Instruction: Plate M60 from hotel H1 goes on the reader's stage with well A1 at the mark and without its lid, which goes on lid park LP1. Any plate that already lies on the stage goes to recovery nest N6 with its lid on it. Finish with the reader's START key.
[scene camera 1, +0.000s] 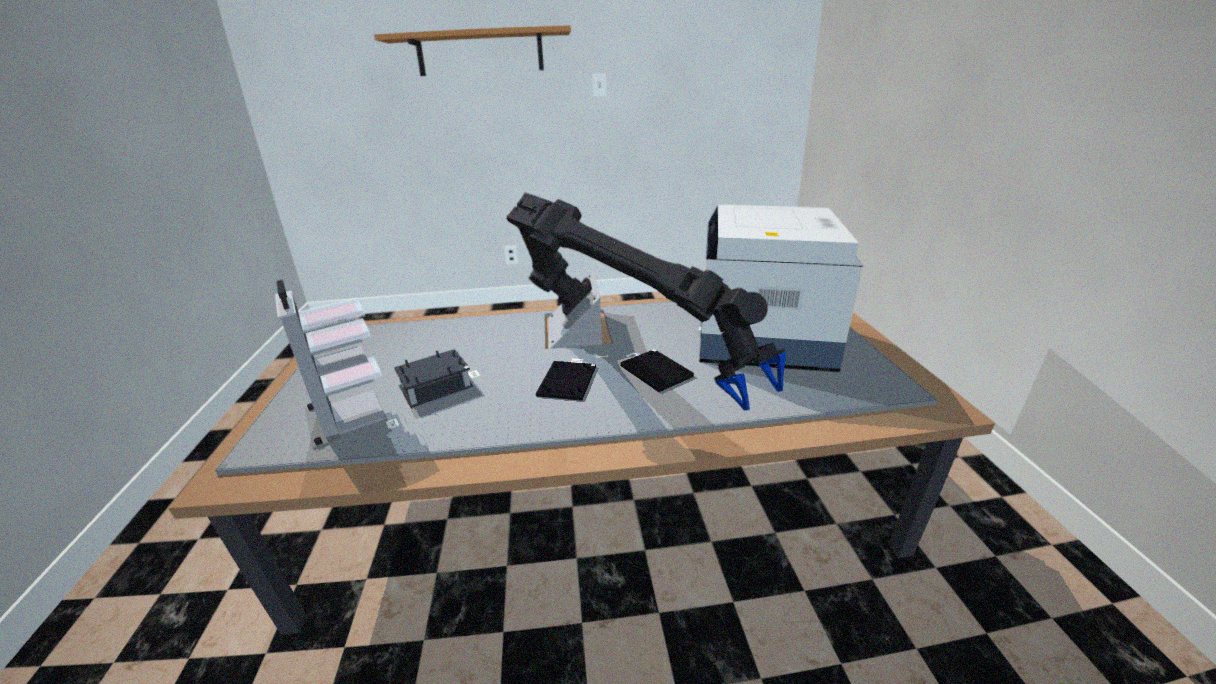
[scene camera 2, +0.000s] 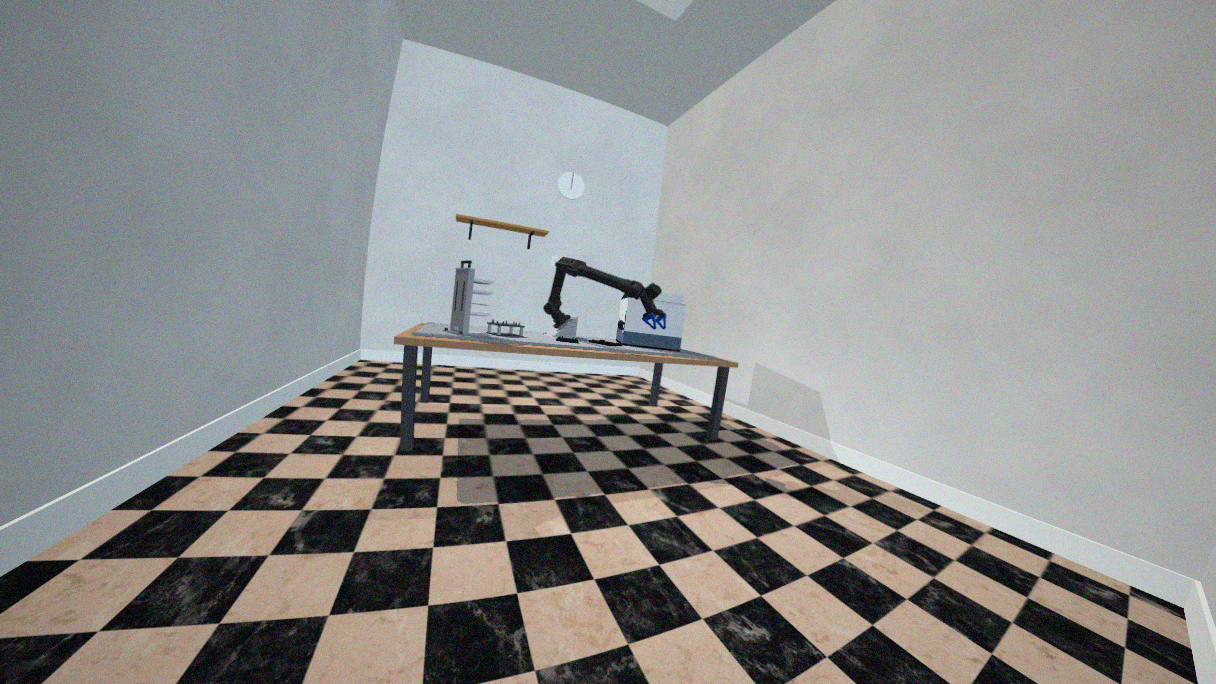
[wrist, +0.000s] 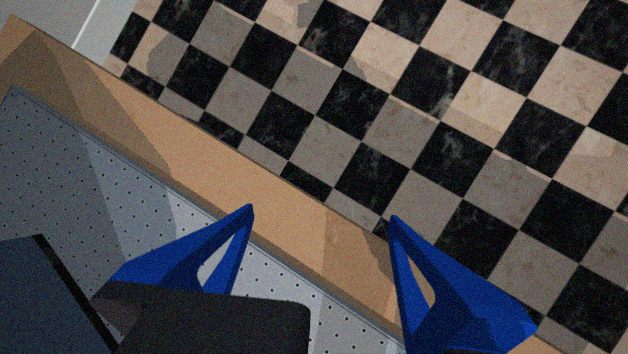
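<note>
My gripper (scene camera 1: 763, 398) (scene camera 2: 654, 326) (wrist: 319, 215) has blue fingers, wide open and empty. It hangs above the table, in front of the reader's near side in scene camera 1. The white reader (scene camera 1: 778, 297) (scene camera 2: 674, 309) has a dark blue base, part of which shows in the wrist view (wrist: 35, 300). Its stage, any plate on it, and its START key do not show. The plate hotel (scene camera 1: 303, 365) (scene camera 2: 462, 297) stands at the left; pinkish-topped plates (scene camera 1: 333, 315) (scene camera 1: 337, 336) (scene camera 1: 350, 374) lie on its shelves. Labels are too small to read, so M60 cannot be told apart.
Two flat black nests (scene camera 1: 566, 381) (scene camera 1: 656, 370) lie mid-table. A dark raised stand with pegs (scene camera 1: 433, 380) (scene camera 2: 505, 324) stands between hotel and nests. The arm's base (scene camera 1: 580, 327) is behind the nests. The table's wooden front edge (scene camera 1: 544, 476) (wrist: 295, 225) runs below the fingers in the wrist view.
</note>
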